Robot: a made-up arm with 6 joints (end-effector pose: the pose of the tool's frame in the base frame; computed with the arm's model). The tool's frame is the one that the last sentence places.
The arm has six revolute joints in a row. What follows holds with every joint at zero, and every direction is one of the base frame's.
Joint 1 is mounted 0.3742 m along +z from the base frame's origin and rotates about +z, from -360 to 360 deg.
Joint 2 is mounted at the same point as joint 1 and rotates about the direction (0, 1, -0.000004), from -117.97 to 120 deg.
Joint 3 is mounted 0.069 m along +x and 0.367 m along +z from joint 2 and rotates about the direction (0, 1, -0.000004), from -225 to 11 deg.
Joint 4 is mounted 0.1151 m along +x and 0.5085 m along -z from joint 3 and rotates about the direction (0, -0.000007, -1), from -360 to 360 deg.
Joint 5 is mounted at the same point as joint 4 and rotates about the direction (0, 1, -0.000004), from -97 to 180 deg.
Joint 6 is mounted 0.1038 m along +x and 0.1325 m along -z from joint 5 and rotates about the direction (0, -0.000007, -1), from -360 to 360 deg.
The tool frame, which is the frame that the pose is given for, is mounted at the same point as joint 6; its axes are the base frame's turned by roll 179.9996, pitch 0 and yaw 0 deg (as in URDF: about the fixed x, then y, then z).
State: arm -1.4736 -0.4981 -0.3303 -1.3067 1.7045 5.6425
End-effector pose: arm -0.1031 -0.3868 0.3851 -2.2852 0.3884 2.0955
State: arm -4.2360 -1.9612 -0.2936 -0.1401 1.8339 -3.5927
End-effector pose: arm -0.0283 0.1020 0.6315 -2.5726 0.9518 0.2971
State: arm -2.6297 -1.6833 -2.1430 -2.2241 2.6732 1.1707
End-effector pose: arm 0.6467 0.5022 0.6088 -2.8671 -0.1873 0.7275
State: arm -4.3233 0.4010 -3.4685 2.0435 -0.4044 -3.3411
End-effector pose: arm 0.0447 0.2373 1.2766 -0.4514 -0.3638 -2.4414
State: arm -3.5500 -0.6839 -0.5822 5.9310 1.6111 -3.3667
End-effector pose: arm -0.3453 0.2007 0.5077 -2.8409 0.1930 -0.6301
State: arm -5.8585 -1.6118 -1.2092 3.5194 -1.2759 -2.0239
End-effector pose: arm -0.2054 -0.0293 0.8433 -1.6034 0.3659 -0.8711
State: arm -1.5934 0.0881 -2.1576 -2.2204 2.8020 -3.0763
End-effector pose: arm -0.1215 -0.3695 1.1102 -1.8401 0.5342 0.7428
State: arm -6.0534 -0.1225 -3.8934 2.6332 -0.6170 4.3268
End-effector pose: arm -0.3586 -0.1645 1.1237 0.4597 0.2300 -2.0695
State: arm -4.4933 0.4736 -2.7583 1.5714 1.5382 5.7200
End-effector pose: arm -0.2606 0.5765 1.1601 -0.0774 -1.5599 0.3863
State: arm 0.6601 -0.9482 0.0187 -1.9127 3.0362 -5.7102
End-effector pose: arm 0.1823 0.0018 0.5361 0.6190 -0.6507 0.0499
